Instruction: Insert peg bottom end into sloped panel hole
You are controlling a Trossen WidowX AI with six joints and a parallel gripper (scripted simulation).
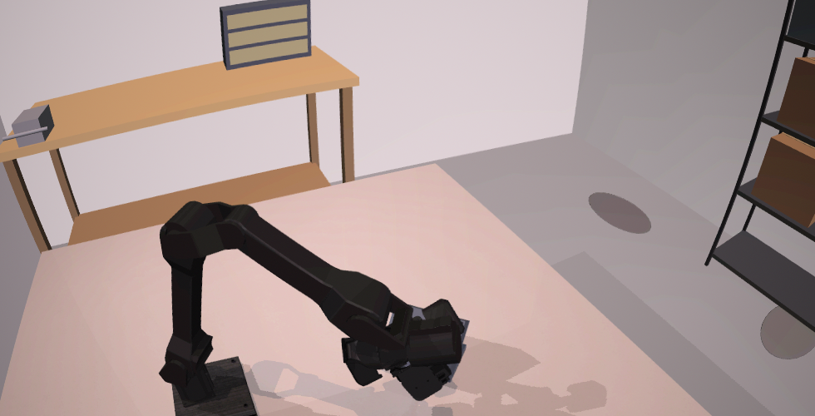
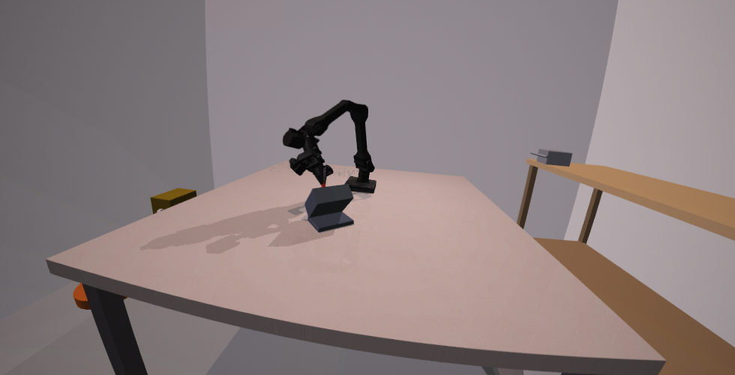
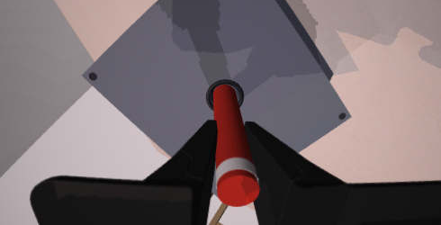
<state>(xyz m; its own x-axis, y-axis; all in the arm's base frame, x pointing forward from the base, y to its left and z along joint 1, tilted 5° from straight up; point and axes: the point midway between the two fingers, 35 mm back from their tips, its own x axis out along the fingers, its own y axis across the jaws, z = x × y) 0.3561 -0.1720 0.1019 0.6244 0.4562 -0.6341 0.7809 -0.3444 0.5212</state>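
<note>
My gripper tip is now 4 cm short of the grey sloped panel, 3 cm to the right of it and 4 cm above it. Also, from my gripper tip: red round peg 1 cm behind, 1 cm to the right, 1 cm above.
</note>
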